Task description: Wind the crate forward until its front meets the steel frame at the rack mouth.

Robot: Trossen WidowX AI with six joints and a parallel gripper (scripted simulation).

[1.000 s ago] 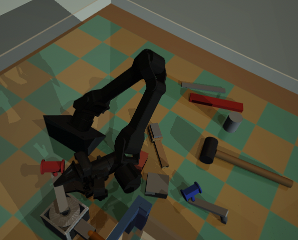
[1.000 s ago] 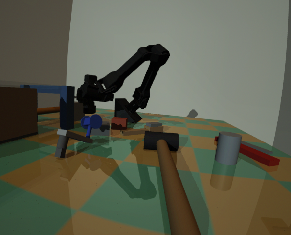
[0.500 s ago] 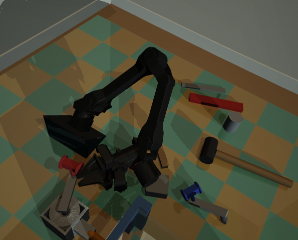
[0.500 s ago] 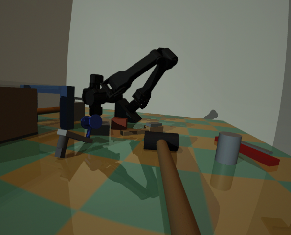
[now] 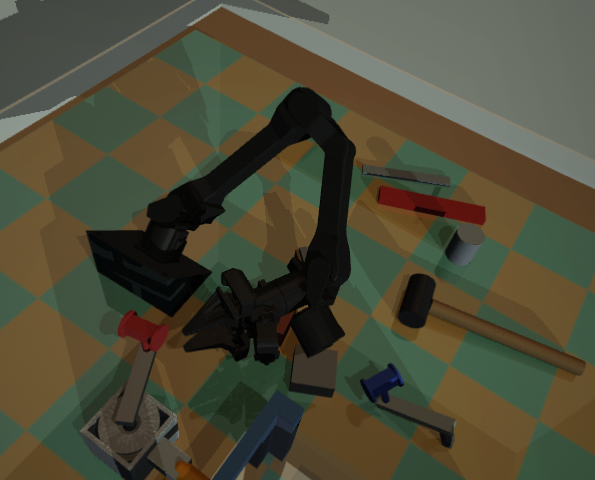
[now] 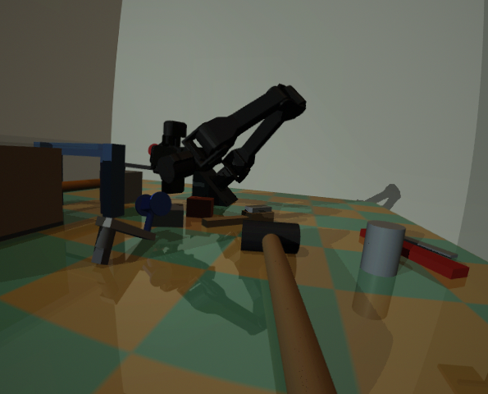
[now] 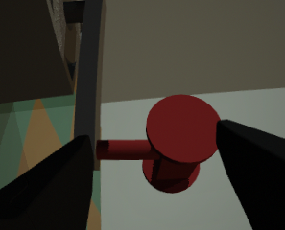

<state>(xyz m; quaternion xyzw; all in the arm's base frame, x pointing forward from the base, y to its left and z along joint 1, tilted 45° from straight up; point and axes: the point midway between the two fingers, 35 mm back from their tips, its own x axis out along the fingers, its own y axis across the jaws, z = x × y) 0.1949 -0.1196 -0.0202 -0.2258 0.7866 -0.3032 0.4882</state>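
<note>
Now: gripper tip 50 mm past the red cylindrical grip and 30 mm to the left of it. Round my gripper tip: grey block (160 mm ahead, 130 mm to the left, 120 mm below); then red-knobbed winch handle (30 mm behind, 60 mm to the right, 30 mm below); then boxy winch (10 mm behind, 130 mm to the right, 110 mm below).
</note>
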